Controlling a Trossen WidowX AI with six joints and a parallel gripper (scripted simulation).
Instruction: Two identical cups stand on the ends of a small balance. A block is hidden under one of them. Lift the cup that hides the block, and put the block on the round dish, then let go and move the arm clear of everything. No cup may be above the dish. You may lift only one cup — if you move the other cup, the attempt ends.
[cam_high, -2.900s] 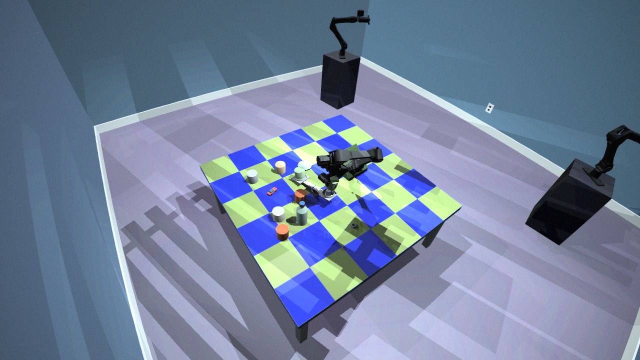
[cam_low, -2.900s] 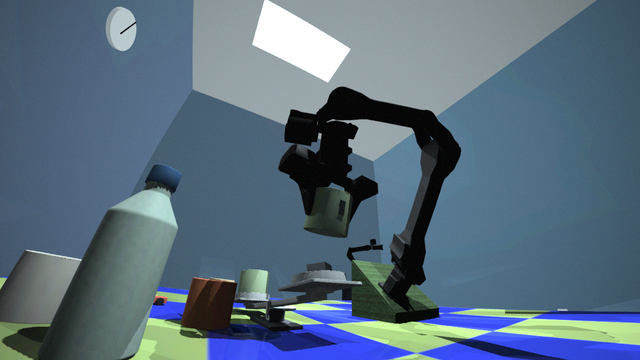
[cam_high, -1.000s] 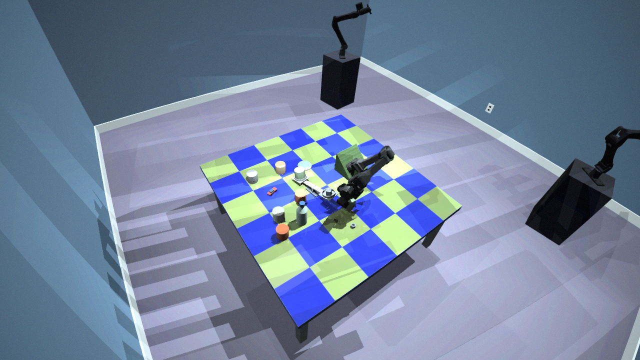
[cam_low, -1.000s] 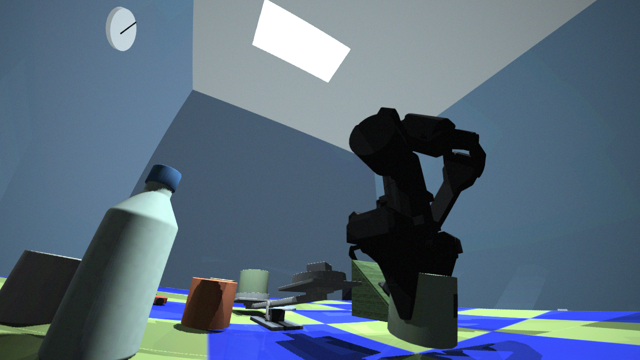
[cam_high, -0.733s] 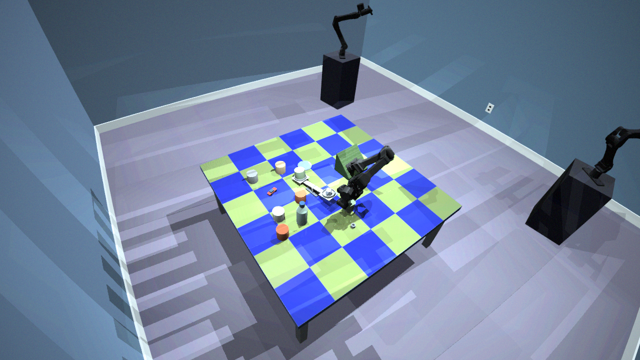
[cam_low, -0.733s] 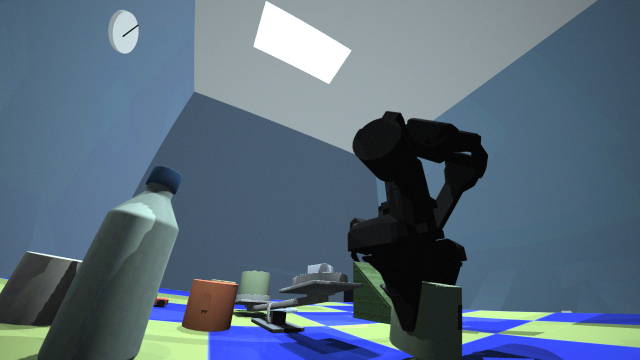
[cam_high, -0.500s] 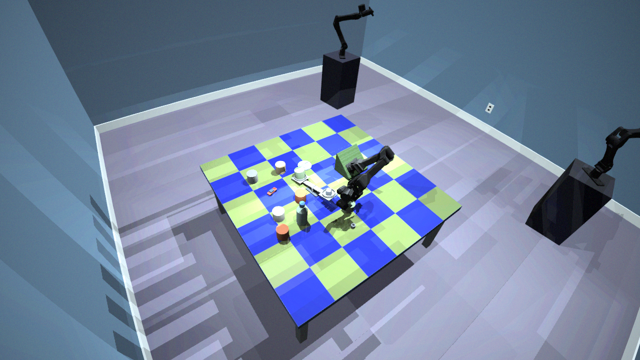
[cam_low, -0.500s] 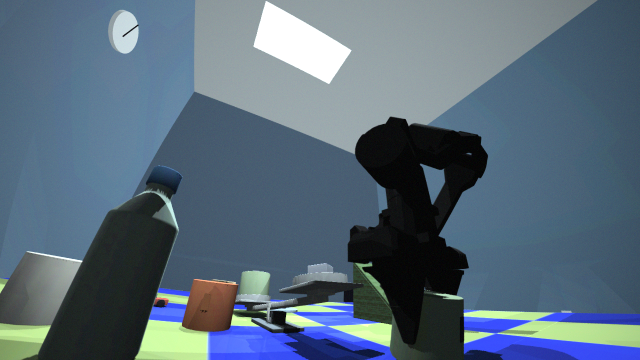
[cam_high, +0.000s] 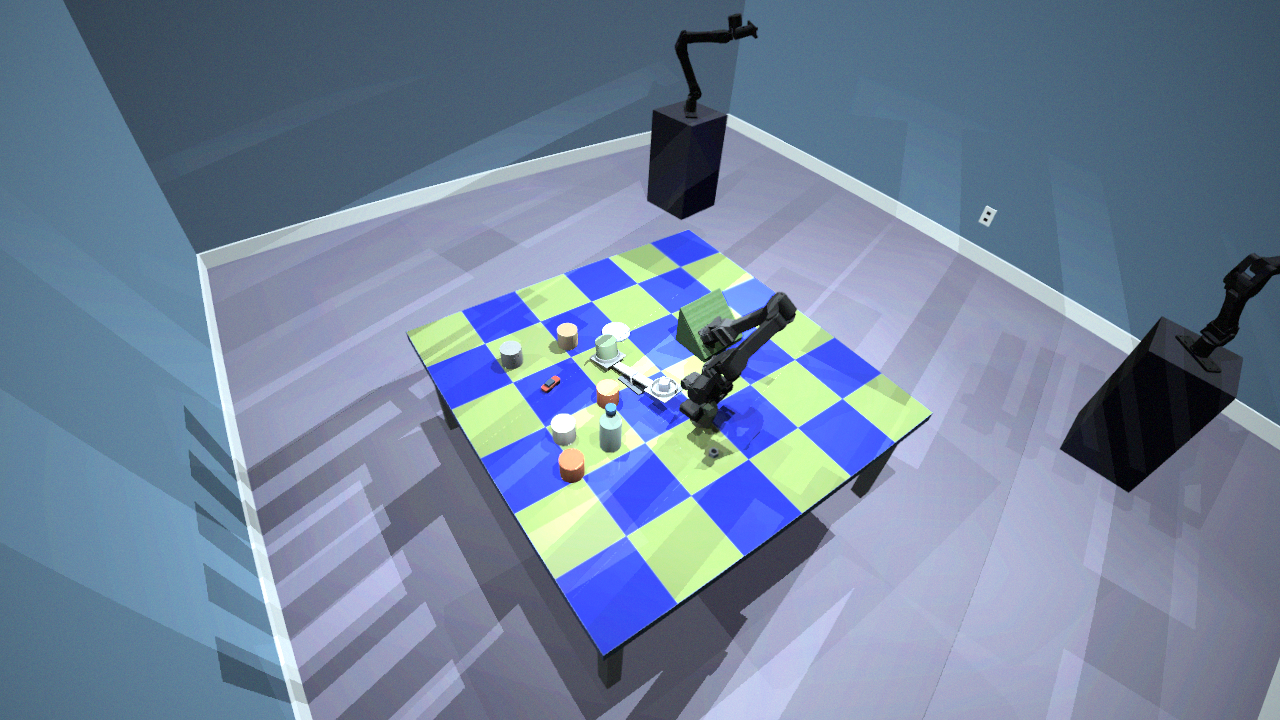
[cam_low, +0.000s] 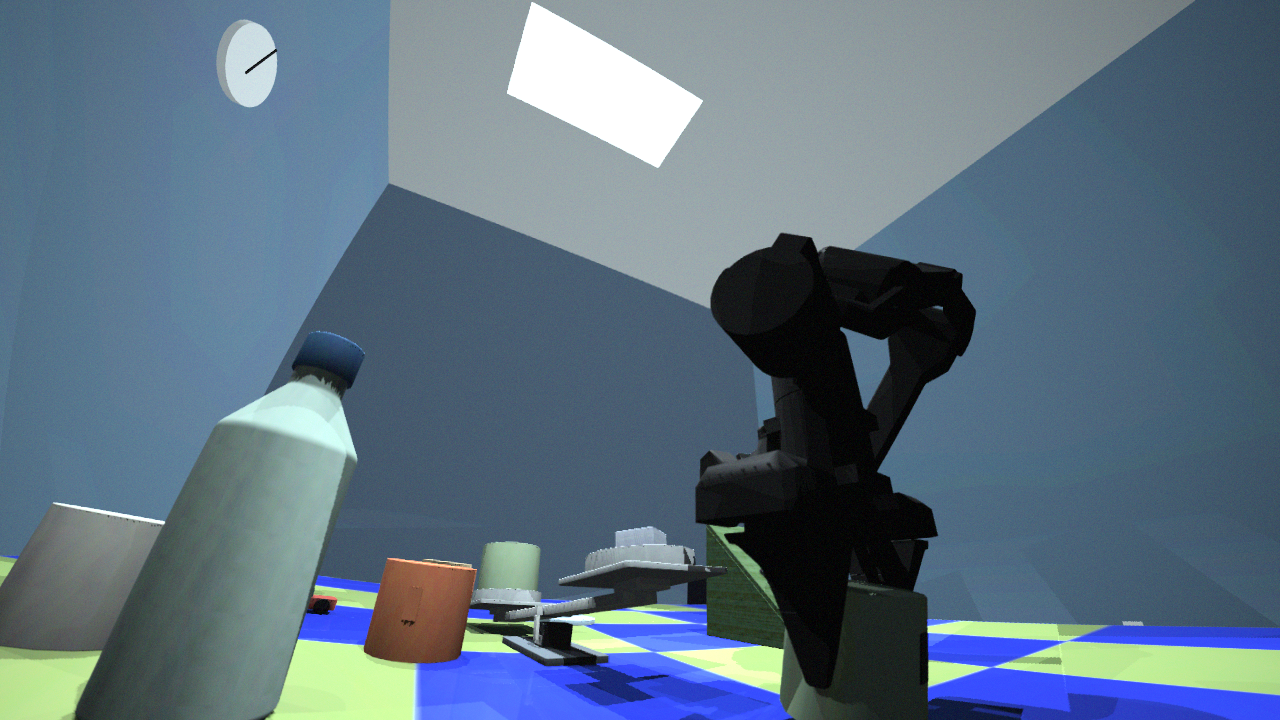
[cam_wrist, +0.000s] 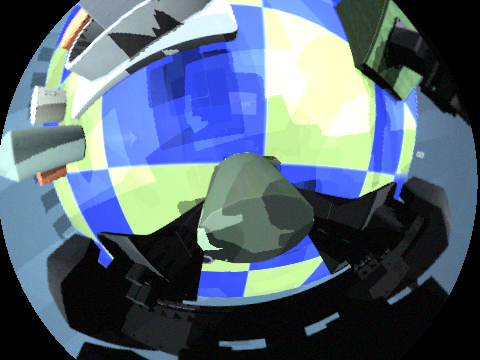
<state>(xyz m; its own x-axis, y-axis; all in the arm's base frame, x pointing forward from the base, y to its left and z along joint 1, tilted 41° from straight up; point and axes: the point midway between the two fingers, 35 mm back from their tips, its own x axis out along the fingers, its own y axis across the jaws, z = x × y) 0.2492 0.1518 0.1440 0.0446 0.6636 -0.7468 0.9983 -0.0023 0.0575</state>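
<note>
The grey-green cup is 2 cm to the left of my gripper tip and 1 cm above it. Round my gripper tip: nut 7 cm ahead, 11 cm to the left, 2 cm below; grey block 5 cm ahead, 13 cm to the right, 6 cm above; white cylinder 34 cm ahead, 23 cm to the right, 1 cm above.
</note>
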